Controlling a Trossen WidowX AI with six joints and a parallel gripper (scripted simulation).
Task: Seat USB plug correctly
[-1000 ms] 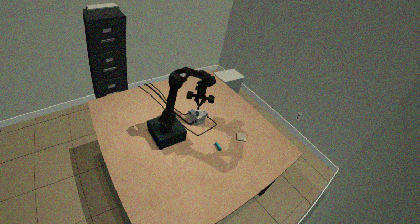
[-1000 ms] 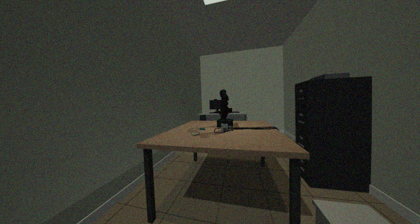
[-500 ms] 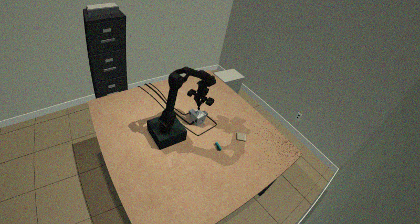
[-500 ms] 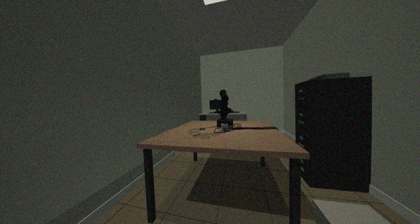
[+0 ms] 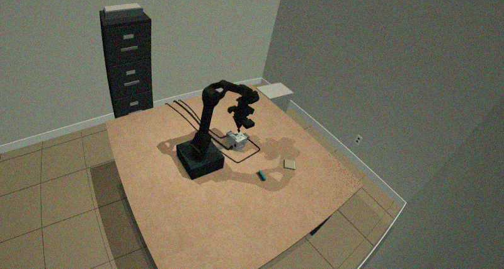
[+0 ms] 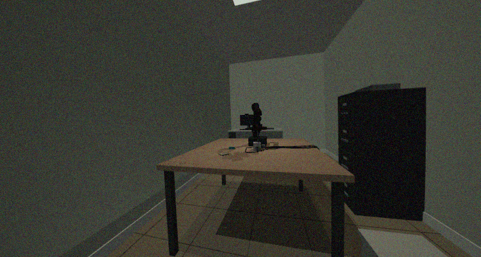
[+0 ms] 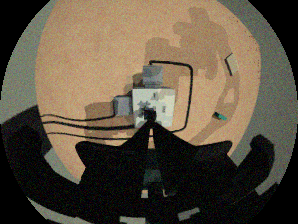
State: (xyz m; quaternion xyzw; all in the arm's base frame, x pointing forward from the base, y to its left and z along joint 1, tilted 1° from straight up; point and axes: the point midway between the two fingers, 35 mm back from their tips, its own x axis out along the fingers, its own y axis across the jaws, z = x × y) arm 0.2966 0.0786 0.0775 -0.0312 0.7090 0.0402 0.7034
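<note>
My gripper tip is now 2 cm above the dark USB plug. Also, from my gripper tip: flat beige pad: 21 cm ahead, 29 cm to the right, 13 cm below; teal marker: 29 cm to the right, 12 cm below.
</note>
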